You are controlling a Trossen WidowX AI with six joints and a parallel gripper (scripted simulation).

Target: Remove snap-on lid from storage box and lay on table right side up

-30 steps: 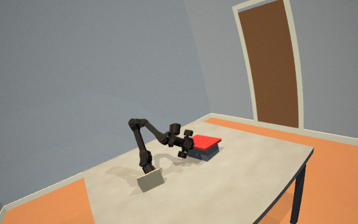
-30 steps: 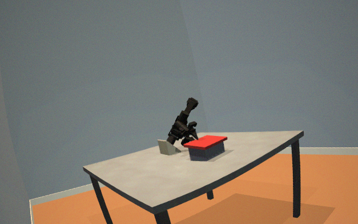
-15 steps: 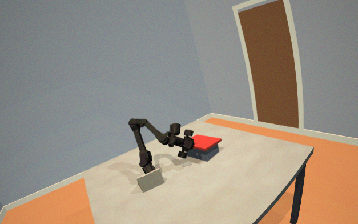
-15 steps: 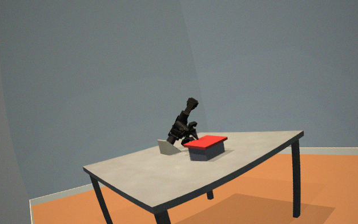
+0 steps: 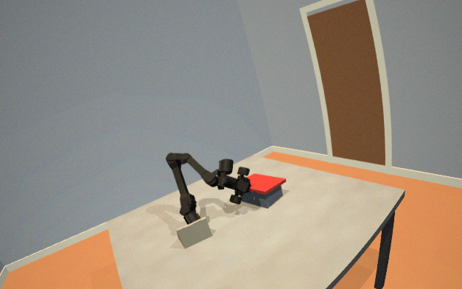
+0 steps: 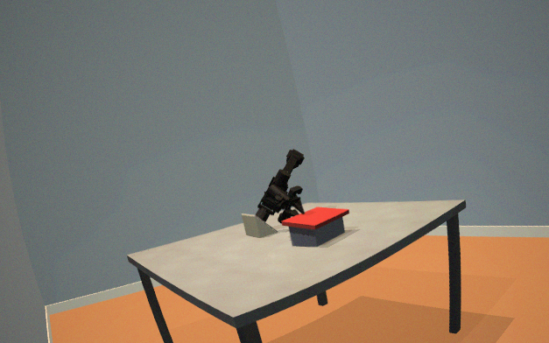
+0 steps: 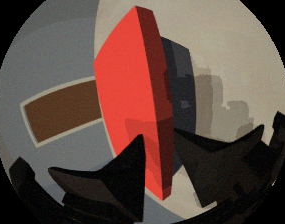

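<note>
The red lid is 80 mm ahead of my gripper tip and 10 mm to the left of it. From my gripper tip the other things lie so: storage box: 70 mm ahead, 60 mm below, 10 mm to the left.
</note>
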